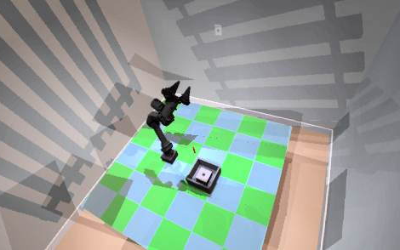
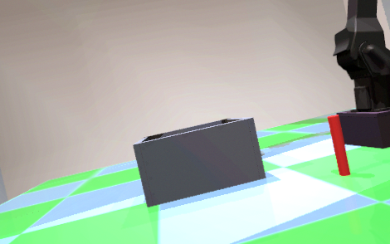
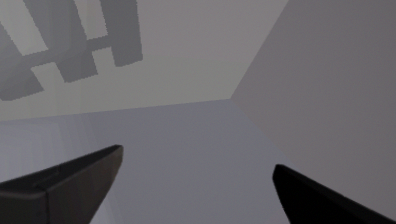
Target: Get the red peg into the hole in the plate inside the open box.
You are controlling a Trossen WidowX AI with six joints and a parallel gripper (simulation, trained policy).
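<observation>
Now: gripper tip 70 cm above the red peg, 7 cm past it and 3 cm to the right of it. From my gripper tip the other things lie so: pale plate (70 cm below, 18 cm to the right, 7 cm ahead); dark box (72 cm below, 18 cm to the right, 7 cm ahead).
</observation>
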